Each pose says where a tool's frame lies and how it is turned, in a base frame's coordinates. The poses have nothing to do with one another.
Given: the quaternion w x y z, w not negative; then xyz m.
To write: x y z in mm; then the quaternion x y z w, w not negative. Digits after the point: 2 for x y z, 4 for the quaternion.
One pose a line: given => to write
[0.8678 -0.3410 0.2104 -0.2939 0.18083 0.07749 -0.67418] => [180.83 77.49 -674.18 -0.3410 0.2104 -0.2939 0.8678]
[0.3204 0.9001 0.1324 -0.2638 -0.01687 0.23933 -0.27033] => [-16.87 239.33 -270.33 0.9001 0.1324 -0.2638 0.3204]
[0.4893 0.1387 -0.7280 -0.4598 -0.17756 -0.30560 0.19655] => [-177.56 -305.60 196.55 0.1387 -0.7280 -0.4598 0.4893]
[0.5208 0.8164 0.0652 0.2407 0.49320 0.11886 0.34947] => [493.20 118.86 349.47 0.8164 0.0652 0.2407 0.5208]
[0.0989 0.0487 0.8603 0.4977 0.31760 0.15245 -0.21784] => [317.60 152.45 -217.84 0.0487 0.8603 0.4977 0.0989]
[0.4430 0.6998 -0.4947 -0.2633 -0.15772 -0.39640 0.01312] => [-157.72 -396.40 13.12 0.6998 -0.4947 -0.2633 0.4430]
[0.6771 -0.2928 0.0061 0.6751 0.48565 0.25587 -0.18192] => [485.65 255.87 -181.92 -0.2928 0.0061 0.6751 0.6771]
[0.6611 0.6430 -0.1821 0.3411 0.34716 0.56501 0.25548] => [347.16 565.01 255.48 0.6430 -0.1821 0.3411 0.6611]
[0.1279 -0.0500 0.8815 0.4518 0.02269 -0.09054 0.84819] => [22.69 -90.54 848.19 -0.0500 0.8815 0.4518 0.1279]
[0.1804 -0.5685 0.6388 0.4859 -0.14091 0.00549 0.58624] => [-140.91 5.49 586.24 -0.5685 0.6388 0.4859 0.1804]
